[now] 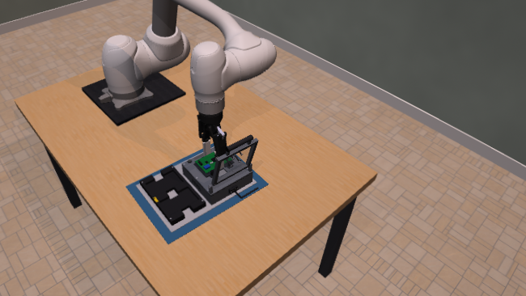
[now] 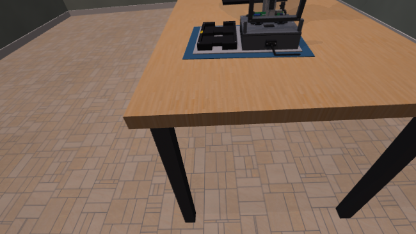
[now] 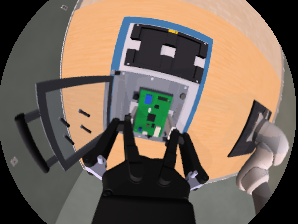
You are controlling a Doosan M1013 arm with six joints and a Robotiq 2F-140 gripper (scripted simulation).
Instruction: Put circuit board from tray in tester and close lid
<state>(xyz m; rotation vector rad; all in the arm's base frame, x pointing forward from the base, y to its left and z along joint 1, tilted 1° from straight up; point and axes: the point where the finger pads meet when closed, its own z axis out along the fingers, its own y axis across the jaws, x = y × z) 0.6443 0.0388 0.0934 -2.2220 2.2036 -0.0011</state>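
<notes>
My gripper is now 20 mm above the green circuit board. The rest, counted from my hand: latch hook 60 mm to the left, 60 mm behind, 10 mm below; lid 130 mm ahead, 80 mm above.
</notes>
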